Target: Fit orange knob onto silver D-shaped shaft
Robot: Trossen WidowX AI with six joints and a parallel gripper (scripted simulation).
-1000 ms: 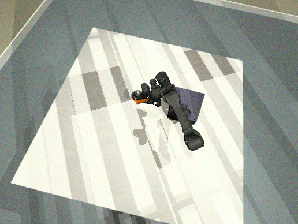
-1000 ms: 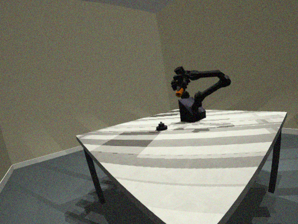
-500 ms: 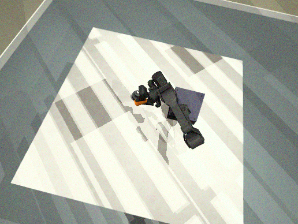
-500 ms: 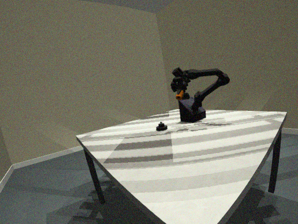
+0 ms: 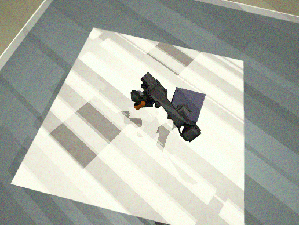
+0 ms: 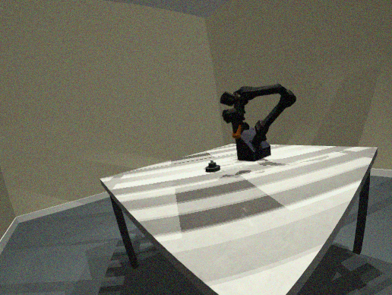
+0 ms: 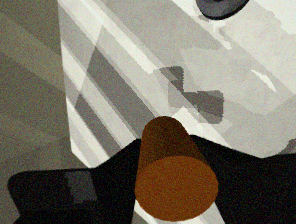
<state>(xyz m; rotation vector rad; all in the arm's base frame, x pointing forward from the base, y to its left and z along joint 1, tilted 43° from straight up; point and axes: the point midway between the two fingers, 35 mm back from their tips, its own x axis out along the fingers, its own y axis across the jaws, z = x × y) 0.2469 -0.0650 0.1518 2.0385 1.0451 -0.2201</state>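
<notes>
The orange knob lies 30 mm above my gripper tip and 20 mm behind it. The rest, counted from my gripper tip: round pedestal: 180 mm to the right, 160 mm below, 10 mm ahead.
</notes>
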